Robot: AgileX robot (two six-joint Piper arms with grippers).
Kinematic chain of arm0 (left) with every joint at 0, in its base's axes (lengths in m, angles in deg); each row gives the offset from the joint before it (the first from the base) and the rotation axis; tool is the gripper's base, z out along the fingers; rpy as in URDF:
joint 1: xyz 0 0 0.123 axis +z
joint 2: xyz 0 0 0 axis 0.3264 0.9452 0
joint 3: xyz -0.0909 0.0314 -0.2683 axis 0.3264 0.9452 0
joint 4: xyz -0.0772 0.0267 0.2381 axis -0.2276 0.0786 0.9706
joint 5: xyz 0 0 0 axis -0.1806 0.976 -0.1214
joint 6: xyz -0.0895 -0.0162 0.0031 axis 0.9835 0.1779 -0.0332
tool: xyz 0 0 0 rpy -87.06 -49.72 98.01
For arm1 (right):
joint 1: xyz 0 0 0.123 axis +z
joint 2: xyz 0 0 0 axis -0.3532 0.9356 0
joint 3: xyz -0.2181 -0.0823 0.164 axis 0.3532 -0.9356 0
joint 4: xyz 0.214 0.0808 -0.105 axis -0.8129 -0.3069 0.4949
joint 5: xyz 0 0 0 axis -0.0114 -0.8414 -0.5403
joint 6: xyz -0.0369 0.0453 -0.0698 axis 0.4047 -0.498 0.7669
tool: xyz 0 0 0 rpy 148.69 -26.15 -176.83
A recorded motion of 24 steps. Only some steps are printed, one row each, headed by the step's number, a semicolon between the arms.
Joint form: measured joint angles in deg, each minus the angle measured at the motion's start. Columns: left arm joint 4, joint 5, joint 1, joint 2, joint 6, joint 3; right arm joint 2, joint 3, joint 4, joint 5, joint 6, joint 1.
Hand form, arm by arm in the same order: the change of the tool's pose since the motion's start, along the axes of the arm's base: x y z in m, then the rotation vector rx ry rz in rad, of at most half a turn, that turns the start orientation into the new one. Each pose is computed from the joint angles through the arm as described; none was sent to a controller.
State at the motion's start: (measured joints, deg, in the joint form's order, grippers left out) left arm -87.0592 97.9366 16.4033 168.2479 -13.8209 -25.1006; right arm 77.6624 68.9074 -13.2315 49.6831 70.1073 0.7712
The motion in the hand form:
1: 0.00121 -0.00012 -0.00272 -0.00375 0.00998 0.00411; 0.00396 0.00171 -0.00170 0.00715 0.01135 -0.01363
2: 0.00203 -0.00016 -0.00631 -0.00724 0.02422 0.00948; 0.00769 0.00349 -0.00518 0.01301 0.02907 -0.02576
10: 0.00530 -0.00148 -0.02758 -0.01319 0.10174 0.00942; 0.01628 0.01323 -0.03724 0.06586 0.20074 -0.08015
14: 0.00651 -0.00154 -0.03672 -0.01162 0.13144 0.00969; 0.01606 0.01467 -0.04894 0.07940 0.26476 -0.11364
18: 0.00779 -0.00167 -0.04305 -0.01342 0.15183 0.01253; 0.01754 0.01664 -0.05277 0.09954 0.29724 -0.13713
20: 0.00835 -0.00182 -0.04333 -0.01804 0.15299 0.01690; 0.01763 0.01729 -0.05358 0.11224 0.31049 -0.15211
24: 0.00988 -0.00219 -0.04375 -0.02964 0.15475 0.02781; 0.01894 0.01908 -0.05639 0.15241 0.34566 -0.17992
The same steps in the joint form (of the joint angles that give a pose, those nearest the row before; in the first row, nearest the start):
1: -0.21 0.00 0.00 0.62 0.14 -0.10; 0.94 0.98 0.00 -0.13 -1.11 0.00
2: -0.21 0.00 0.00 1.30 0.54 -0.10; 2.11 1.92 0.00 -0.40 -2.21 0.00
10: -0.21 0.51 -0.10 5.28 1.06 -0.10; 8.95 4.71 -3.49 -4.26 -6.22 0.00
14: -0.21 0.51 -0.10 6.98 1.06 -0.10; 10.83 4.81 -4.54 -5.09 -8.27 0.00
18: -0.44 0.51 -0.10 8.25 1.06 -0.21; 11.81 5.33 -5.79 -5.71 -9.41 0.00
20: -0.80 0.51 -0.10 8.39 1.06 -0.30; 12.00 5.32 -6.70 -5.83 -9.85 0.00
24: -1.72 0.51 -0.10 8.71 1.06 -0.54; 12.83 5.56 -9.83 -6.73 -9.81 -0.18

